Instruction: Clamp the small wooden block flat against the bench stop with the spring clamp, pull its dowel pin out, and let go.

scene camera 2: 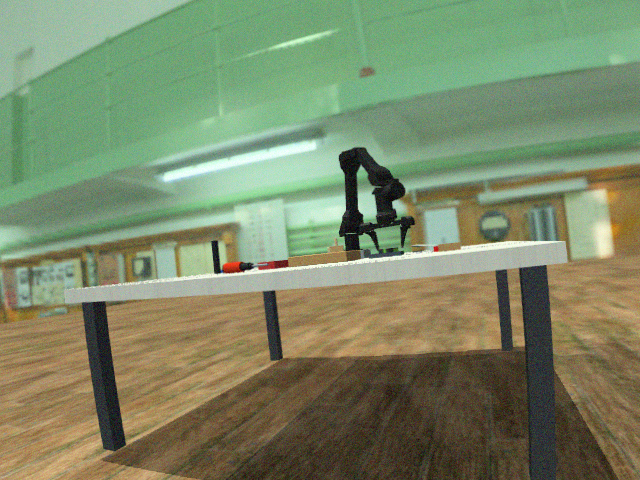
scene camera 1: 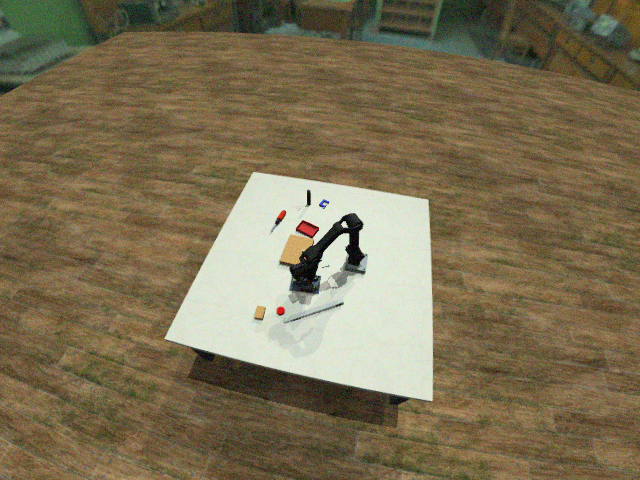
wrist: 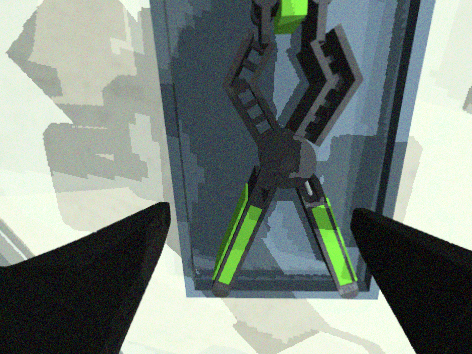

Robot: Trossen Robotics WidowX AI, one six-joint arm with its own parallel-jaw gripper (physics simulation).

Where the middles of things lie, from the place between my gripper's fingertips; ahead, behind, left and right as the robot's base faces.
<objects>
Right now the spring clamp point(wrist: 287, 160) is 2 cm ahead of my hand, 1 cm to the right of it and 1 cm below it. Also, from my hand: grey-blue tray point(wrist: 212, 154) (2 cm below, 2 cm ahead, 1 cm to the right); then wooden board point(scene camera 2: 344, 256) (18 cm to the right, 14 cm ahead, 1 cm below).
</objects>
